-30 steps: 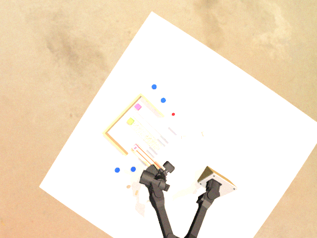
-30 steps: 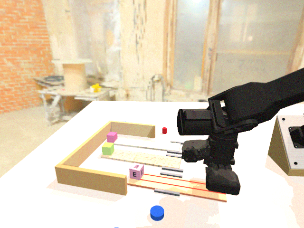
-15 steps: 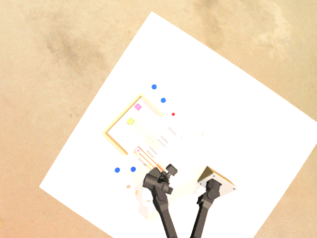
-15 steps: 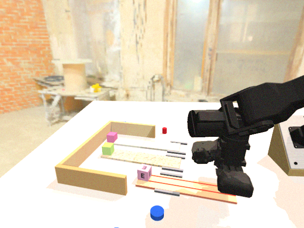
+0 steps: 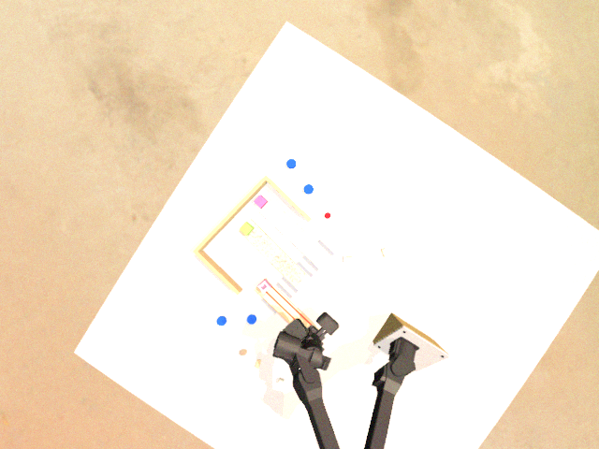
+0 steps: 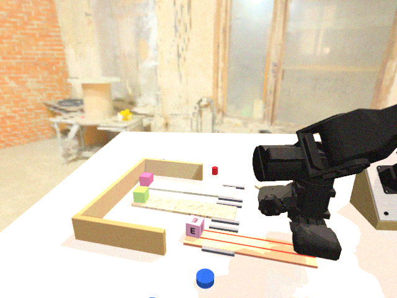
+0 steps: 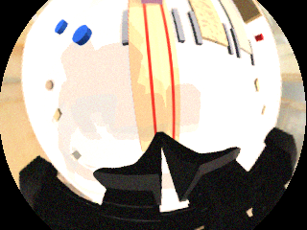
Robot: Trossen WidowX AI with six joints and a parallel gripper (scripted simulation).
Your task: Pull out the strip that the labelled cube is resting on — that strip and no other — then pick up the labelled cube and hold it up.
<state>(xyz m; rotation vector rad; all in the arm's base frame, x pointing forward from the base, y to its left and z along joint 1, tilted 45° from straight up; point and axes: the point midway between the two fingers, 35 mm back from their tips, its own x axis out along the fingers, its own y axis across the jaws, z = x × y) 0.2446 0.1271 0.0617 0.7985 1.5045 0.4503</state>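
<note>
Right now my gripper tip is 20 cm short of the cube, 5 cm to the left of it and 2 cm below it. From my gripper tip the other things lie so: red cylinder (14 cm ahead, 34 cm to the right, 1 cm above).
</note>
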